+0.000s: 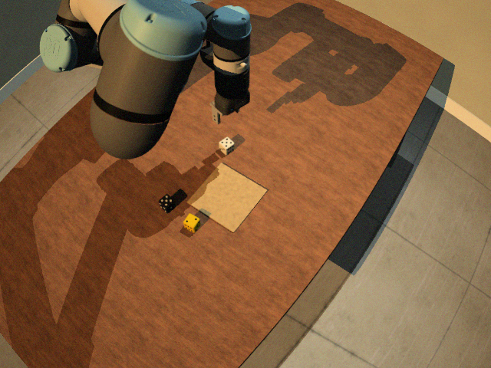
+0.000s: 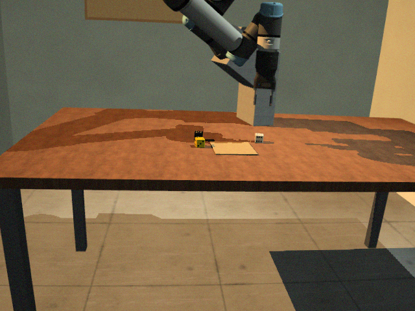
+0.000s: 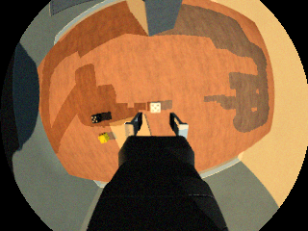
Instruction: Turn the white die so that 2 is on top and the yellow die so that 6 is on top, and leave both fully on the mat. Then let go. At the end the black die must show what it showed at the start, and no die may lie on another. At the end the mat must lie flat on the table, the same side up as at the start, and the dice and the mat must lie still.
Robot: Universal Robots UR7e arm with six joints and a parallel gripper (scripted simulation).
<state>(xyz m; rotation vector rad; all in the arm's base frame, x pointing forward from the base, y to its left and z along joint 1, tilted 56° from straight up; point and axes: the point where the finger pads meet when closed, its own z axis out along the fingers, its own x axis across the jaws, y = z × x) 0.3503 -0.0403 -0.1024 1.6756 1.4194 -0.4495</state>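
Right now the white die is 140 mm below my hand. Round my hand: yellow die (230 mm to the right, 140 mm below, 60 mm ahead); tan mat (150 mm below, 120 mm to the right, 80 mm ahead); black die (220 mm to the right, 140 mm below, 30 mm behind).
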